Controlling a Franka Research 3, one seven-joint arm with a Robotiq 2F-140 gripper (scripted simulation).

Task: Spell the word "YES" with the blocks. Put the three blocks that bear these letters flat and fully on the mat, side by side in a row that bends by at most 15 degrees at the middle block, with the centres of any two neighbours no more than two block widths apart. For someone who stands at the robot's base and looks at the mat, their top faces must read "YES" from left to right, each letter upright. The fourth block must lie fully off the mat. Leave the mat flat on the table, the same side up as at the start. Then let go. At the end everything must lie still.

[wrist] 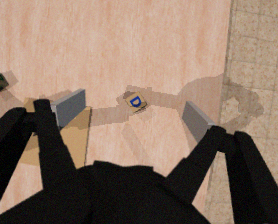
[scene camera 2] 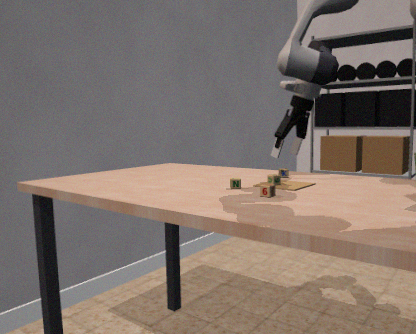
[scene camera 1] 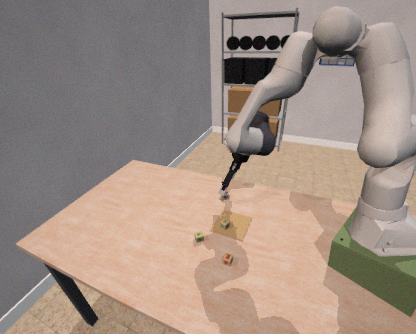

I see my gripper [scene camera 2: 284, 155] and a tan mat [scene camera 1: 239, 224].
The tan mat also shows in the wrist view [wrist: 75, 134]. My gripper also shows in the wrist view [wrist: 135, 104].
